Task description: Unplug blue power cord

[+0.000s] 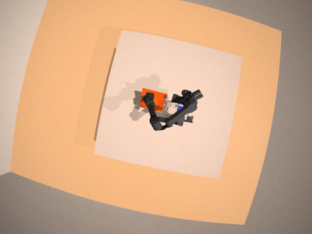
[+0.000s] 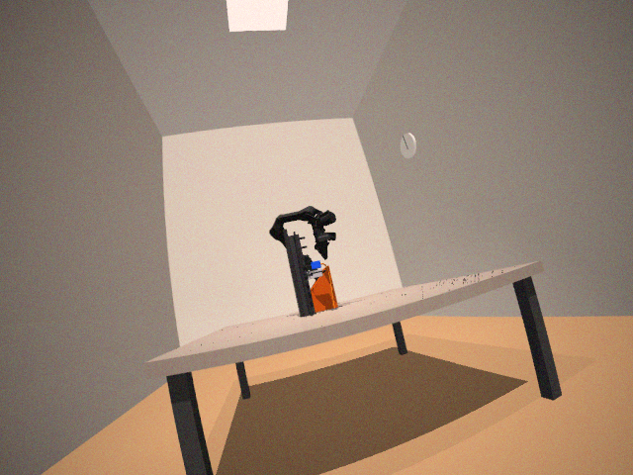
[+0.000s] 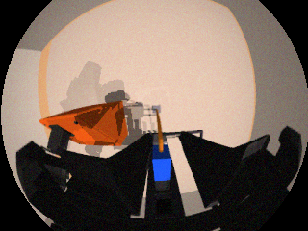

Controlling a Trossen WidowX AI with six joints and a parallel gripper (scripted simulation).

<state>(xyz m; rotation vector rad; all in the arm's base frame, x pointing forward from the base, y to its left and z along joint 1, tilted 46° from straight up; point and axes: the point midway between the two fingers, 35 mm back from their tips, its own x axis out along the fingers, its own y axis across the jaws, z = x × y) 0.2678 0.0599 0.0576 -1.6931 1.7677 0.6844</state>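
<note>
Right now my gripper tip is 7 cm to the left of the blue plug, 1 cm past it and 1 cm above it.
</note>
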